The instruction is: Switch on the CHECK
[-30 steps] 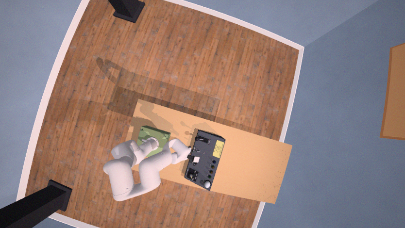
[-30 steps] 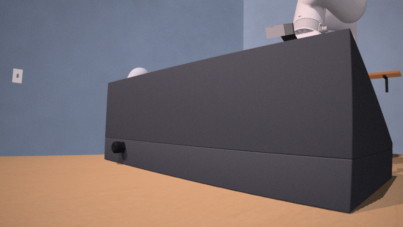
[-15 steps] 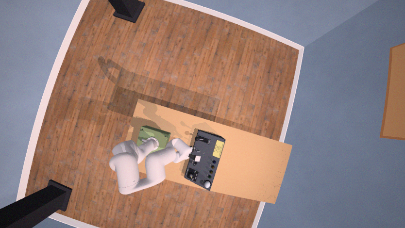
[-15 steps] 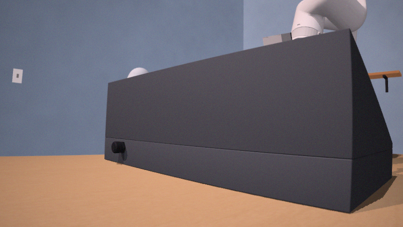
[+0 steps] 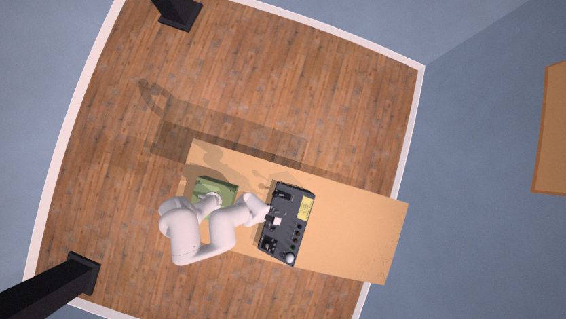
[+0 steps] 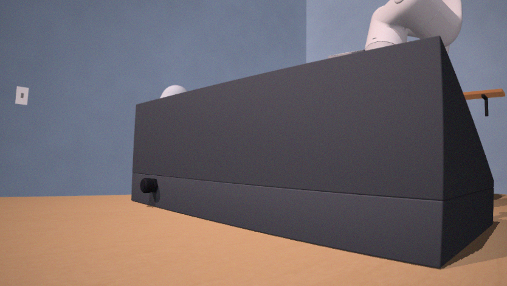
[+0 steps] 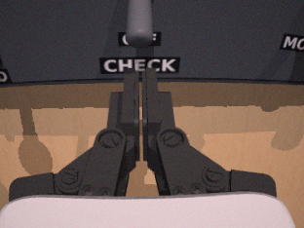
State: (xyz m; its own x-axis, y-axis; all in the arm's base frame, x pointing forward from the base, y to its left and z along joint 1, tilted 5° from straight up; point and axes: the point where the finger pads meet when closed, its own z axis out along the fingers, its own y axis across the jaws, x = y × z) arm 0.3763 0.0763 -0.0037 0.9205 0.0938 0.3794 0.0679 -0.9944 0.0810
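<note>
My gripper is now 6 cm short of the check toggle and 1 cm above it. Also, from my hand: dark grey console (10 cm ahead, 6 cm to the right, 3 cm below); then mode knob (7 cm ahead, 12 cm to the right); then black lever (3 cm ahead, 12 cm to the left).
</note>
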